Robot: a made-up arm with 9 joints.
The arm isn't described. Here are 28 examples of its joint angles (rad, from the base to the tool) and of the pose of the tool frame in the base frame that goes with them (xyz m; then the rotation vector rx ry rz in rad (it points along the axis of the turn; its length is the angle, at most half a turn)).
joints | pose
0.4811 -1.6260 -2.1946 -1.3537 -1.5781 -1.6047 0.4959 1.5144 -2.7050 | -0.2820 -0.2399 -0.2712 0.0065 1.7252 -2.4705
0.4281 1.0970 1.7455 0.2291 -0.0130 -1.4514 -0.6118 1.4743 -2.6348 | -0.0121 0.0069 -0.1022 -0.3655 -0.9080 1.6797
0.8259 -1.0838 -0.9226 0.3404 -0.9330 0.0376 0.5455 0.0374 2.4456 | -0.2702 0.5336 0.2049 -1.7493 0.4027 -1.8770
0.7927 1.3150 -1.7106 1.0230 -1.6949 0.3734 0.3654 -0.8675 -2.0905 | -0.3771 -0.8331 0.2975 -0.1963 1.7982 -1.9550
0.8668 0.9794 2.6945 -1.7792 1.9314 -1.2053 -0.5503 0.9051 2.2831 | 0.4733 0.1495 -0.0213 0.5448 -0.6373 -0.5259
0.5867 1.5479 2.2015 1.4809 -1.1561 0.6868 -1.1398 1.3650 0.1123 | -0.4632 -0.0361 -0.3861 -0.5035 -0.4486 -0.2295
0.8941 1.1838 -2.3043 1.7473 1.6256 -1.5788 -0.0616 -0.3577 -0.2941 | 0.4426 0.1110 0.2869 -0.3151 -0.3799 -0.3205
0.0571 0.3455 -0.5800 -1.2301 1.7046 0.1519 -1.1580 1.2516 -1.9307 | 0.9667 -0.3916 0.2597 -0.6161 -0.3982 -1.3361
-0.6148 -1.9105 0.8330 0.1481 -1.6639 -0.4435 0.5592 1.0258 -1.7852 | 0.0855 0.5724 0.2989 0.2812 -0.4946 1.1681
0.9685 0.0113 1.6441 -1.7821 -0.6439 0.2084 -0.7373 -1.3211 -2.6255 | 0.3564 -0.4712 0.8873 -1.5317 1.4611 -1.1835
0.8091 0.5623 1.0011 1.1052 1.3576 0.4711 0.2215 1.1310 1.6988 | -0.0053 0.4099 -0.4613 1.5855 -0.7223 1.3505
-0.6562 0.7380 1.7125 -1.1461 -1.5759 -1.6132 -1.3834 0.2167 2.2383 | 0.1411 -0.4108 0.1949 -0.0719 -0.6555 1.4567
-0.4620 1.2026 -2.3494 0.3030 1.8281 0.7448 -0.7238 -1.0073 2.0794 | -0.6562 -0.1406 0.4773 2.0494 1.0576 -0.0894
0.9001 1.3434 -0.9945 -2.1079 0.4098 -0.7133 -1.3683 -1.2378 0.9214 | 0.3643 0.3247 0.2864 -1.0054 2.0099 0.7101
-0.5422 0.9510 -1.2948 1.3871 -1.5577 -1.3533 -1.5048 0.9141 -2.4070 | 0.2359 -0.4927 0.3578 -1.6399 -0.7896 -0.5002
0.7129 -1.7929 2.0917 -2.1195 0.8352 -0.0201 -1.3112 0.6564 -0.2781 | 0.2330 -0.7176 0.7946 2.7145 -0.1119 -1.1827
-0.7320 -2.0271 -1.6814 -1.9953 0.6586 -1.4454 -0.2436 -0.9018 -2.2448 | 0.2519 -0.4869 0.4866 -0.2647 -1.2946 0.3038
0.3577 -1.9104 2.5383 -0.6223 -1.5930 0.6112 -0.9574 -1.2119 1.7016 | 0.5862 0.5047 0.3142 0.0985 0.2733 -2.3024
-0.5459 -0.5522 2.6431 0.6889 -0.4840 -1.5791 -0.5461 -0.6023 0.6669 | 0.5028 -0.2285 0.1890 0.6700 1.8930 -1.3161
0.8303 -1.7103 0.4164 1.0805 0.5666 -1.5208 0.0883 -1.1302 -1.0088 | 0.5131 -0.3893 0.3430 0.9217 0.2572 -0.0874
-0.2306 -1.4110 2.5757 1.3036 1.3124 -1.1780 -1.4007 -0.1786 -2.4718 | -0.1302 -0.1767 0.3634 -2.0742 -1.0865 -1.0862
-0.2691 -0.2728 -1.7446 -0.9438 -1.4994 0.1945 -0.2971 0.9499 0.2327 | 0.2127 0.1517 -0.6013 -0.5141 -0.9451 -0.1048
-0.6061 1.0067 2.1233 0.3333 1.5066 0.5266 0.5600 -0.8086 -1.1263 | 0.8638 -0.5608 0.7393 1.0332 0.6525 -0.4006
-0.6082 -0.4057 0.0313 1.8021 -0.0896 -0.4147 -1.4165 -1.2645 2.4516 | 0.2677 0.0096 0.8497 -1.4145 0.9506 0.5680
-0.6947 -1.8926 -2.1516 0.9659 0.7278 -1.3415 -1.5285 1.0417 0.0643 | 0.0316 -0.3727 0.6040 1.5180 1.1976 1.6463
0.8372 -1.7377 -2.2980 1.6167 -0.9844 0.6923 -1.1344 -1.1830 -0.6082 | -0.3707 0.0420 0.7561 0.1915 0.3637 1.6819
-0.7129 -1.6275 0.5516 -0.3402 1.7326 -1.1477 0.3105 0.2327 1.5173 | 0.2174 -0.8471 0.0990 -1.2013 -0.6031 1.2664
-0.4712 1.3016 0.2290 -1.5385 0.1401 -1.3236 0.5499 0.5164 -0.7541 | 0.5236 -0.5524 -0.0782 -2.1181 -0.5751 1.0676
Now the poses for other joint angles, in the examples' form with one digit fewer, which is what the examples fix.
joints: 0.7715 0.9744 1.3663 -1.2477 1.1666 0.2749 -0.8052 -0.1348 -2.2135
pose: 0.874 -0.184 0.170 -1.170 -0.217 0.451
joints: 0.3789 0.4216 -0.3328 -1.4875 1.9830 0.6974 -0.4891 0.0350 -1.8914
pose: 0.961 -0.489 0.176 0.309 0.045 -0.794
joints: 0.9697 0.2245 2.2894 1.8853 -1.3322 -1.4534 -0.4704 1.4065 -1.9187
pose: -0.202 0.155 0.507 1.033 -0.117 0.621
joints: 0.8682 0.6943 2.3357 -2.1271 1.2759 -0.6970 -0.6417 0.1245 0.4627
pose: 0.734 -0.080 -0.014 -1.342 -1.767 -0.377
